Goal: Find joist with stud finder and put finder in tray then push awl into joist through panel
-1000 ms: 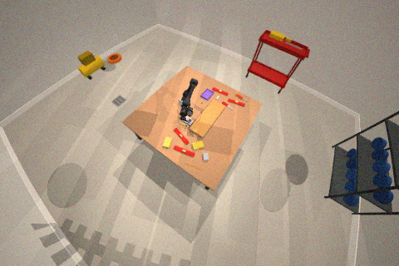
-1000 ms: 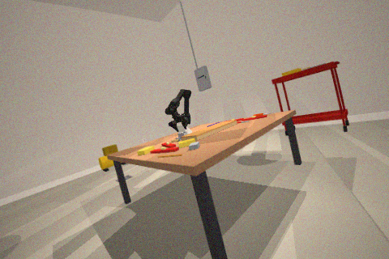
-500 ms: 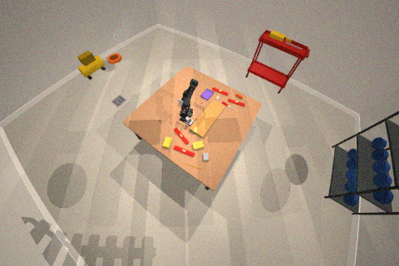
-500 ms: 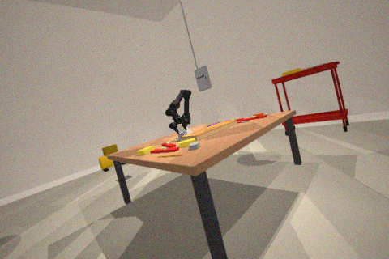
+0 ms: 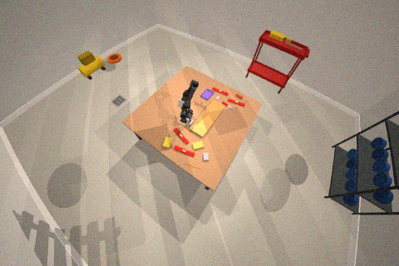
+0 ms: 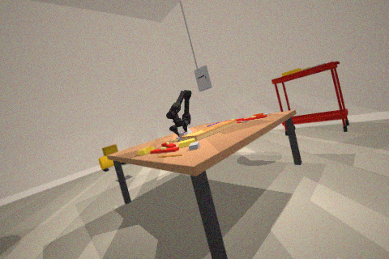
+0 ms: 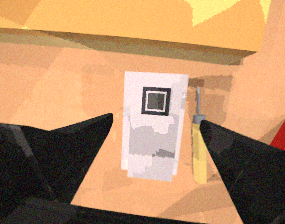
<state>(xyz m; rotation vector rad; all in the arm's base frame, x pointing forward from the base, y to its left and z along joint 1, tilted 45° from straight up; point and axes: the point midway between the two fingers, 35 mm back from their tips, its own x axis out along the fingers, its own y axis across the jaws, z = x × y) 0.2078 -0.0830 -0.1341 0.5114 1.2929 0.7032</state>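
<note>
My gripper tip is now 10 mm below the grey stud finder. From my gripper tip the other things lie so: small grey block: 420 mm ahead, 190 mm to the right, 20 mm below; awl: 60 mm to the right, 30 mm below; purple flat tray: 100 mm behind, 490 mm to the left, 20 mm below.
</note>
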